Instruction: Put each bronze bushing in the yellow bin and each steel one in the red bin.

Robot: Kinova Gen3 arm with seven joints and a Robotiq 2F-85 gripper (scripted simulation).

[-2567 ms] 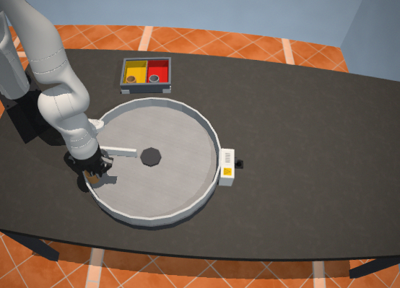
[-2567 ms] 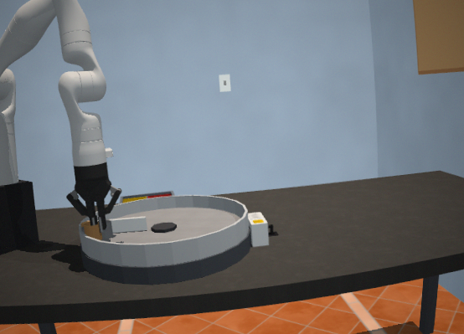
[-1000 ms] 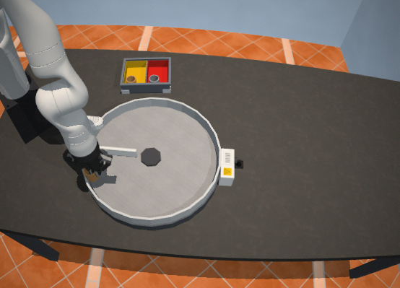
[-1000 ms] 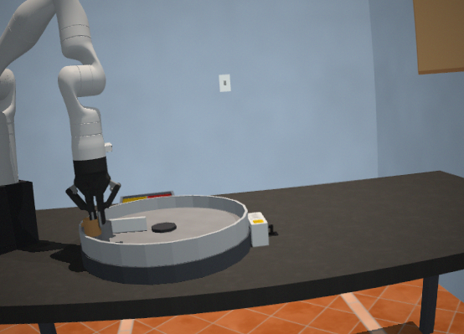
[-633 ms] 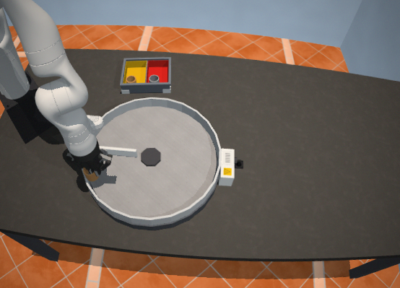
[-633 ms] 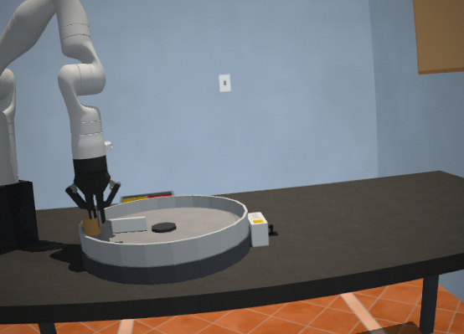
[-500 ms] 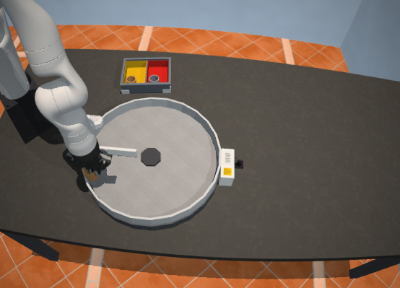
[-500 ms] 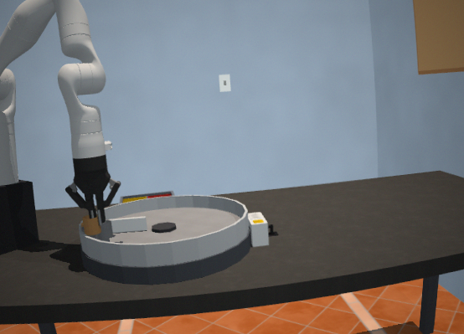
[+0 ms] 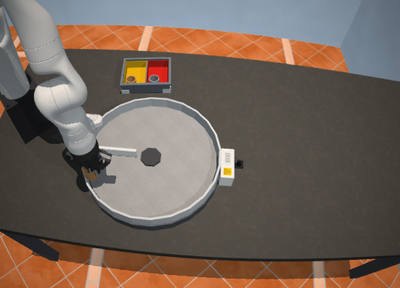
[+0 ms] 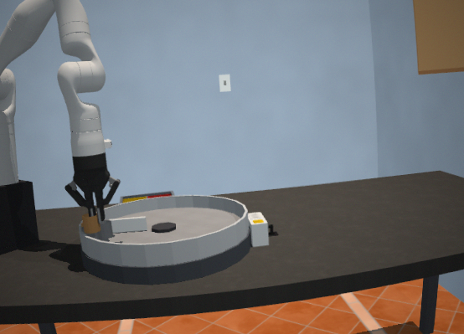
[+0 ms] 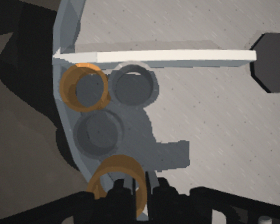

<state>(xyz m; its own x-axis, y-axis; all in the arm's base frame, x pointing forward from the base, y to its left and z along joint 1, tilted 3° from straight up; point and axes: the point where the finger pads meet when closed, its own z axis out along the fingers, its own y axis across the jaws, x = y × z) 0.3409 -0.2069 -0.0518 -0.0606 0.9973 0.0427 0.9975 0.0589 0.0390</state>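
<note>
The yellow bin is 40 mm ahead of my hand, 470 mm to the left of it and 100 mm below it. The rest, counted from my hand: turntable: 140 mm ahead, 100 mm to the left, 80 mm below.
</note>
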